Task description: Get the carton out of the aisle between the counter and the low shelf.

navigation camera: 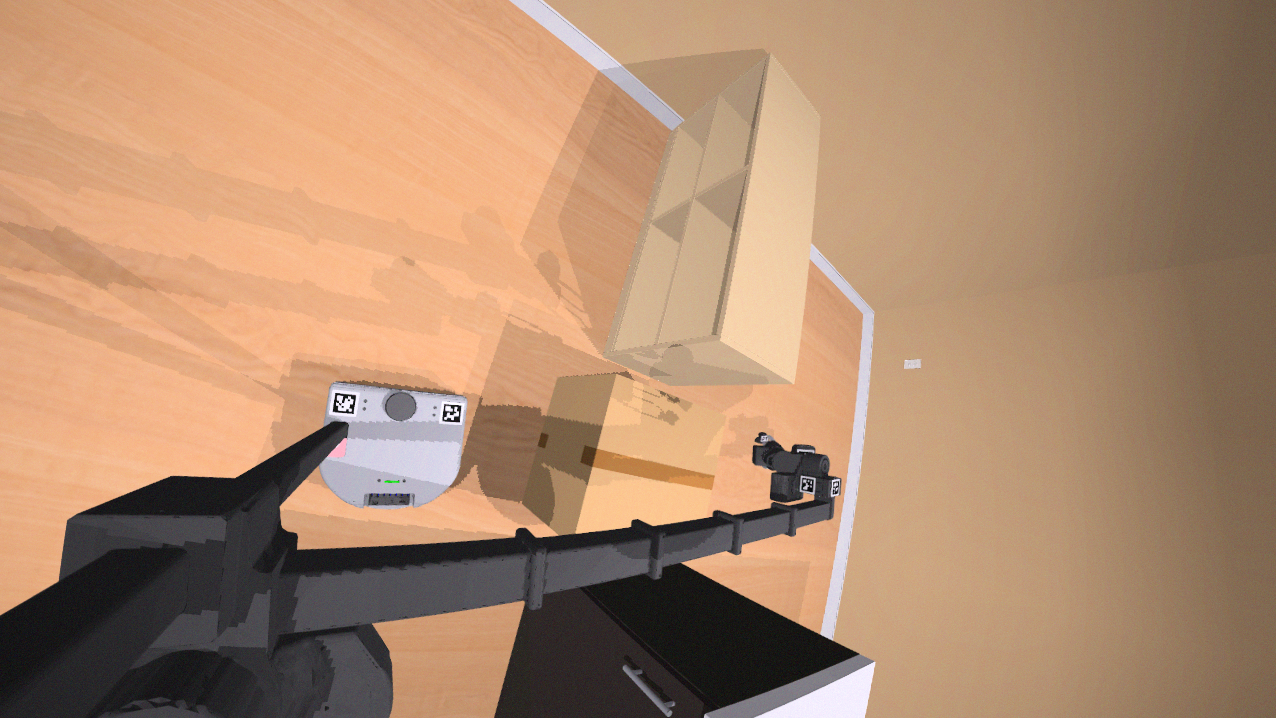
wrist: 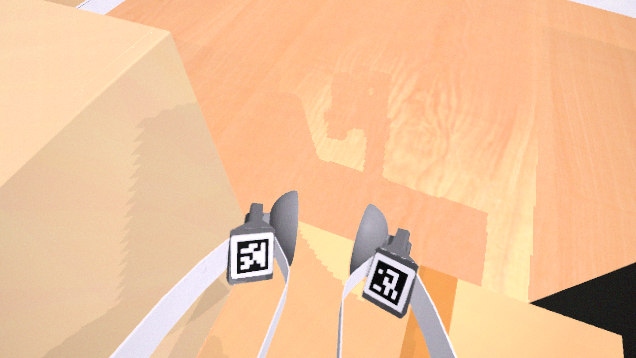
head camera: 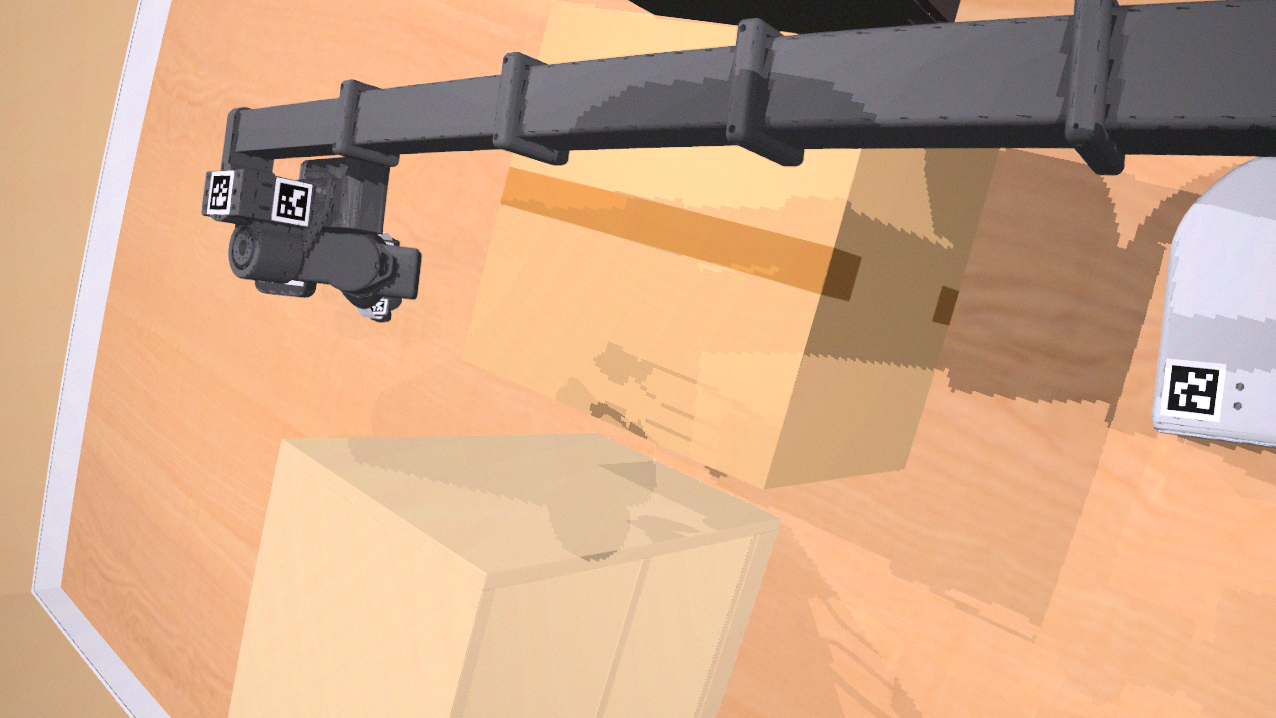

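Where they show: gripper, fingertip midpoint: [wrist: 329, 221]; robot's base, link origin: [navigation camera: 400, 405].
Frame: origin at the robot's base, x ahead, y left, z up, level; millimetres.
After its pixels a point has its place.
Observation:
The carton [head camera: 624, 294] {x -37, y -699, z 406 mm} [navigation camera: 660, 428] {x 9, y -663, z 406 mm} [wrist: 510, 320] {x -248, y -861, z 406 mm}, a large tan box with an orange tape strip, stands upright on the floor between the dark counter [head camera: 803, 13] {x -460, y -668, z 114 mm} [navigation camera: 713, 616] {x -476, y -748, z 591 mm} [wrist: 595, 300] {x -521, y -966, z 225 mm} and the low shelf [head camera: 356, 571] {x 297, y -868, z 610 mm} [navigation camera: 776, 232] {x 653, y -919, z 610 mm} [wrist: 60, 225] {x 217, y -832, z 542 mm}. Its near-shelf corner is close to the shelf's end. My gripper [head camera: 379, 308] [navigation camera: 763, 439] {x -20, y -844, z 625 mm} [wrist: 329, 221] {x -20, y -844, z 625 mm} is open and empty, with a gap between the fingertips. It hangs past the carton's wall-side end, apart from it in the head view. My arm crosses above the carton and hides part of it and its counter side.
My base [head camera: 1222, 267] {x -132, y -114, z 159 mm} [navigation camera: 397, 455] {x -122, y -7, z 159 mm} stands on the floor on the opposite side of the carton from the wall. The wall [head camera: 53, 223] {x -129, y -2911, z 194 mm} [navigation camera: 1026, 446] {x -5, y -2936, z 1069 mm} with its white skirting [head camera: 89, 357] {x 252, y -2976, z 21 mm} [navigation camera: 858, 428] {x 43, y -2931, z 42 mm} lies beyond the gripper. The counter front has a handle [navigation camera: 648, 687].

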